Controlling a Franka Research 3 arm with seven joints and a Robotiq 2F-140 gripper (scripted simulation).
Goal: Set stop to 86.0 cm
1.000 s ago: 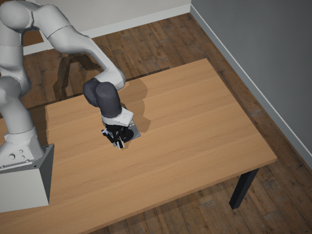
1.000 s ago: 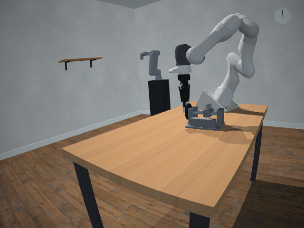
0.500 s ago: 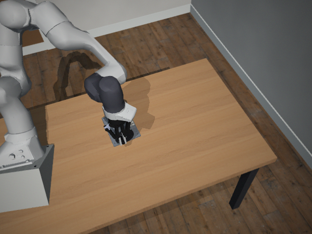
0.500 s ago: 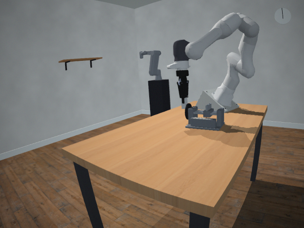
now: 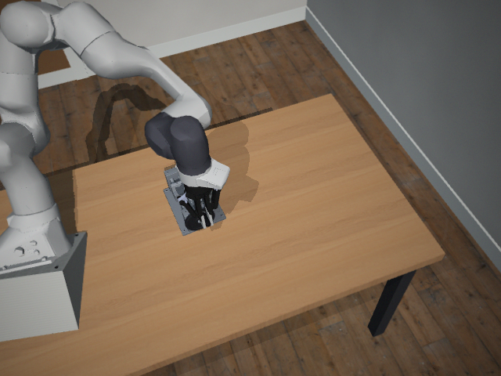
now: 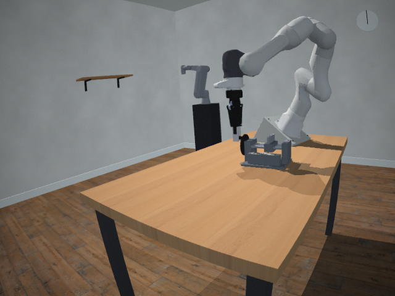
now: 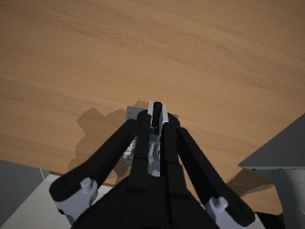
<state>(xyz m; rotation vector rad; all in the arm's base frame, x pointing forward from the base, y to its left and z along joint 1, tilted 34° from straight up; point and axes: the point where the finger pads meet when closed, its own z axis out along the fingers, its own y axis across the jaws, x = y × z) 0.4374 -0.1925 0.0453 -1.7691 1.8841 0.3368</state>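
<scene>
Right now the black handwheel is 30 mm below my hand and 20 mm to the left of it. Round my hand: sliding stop block 160 mm to the left, 40 mm below.
</scene>
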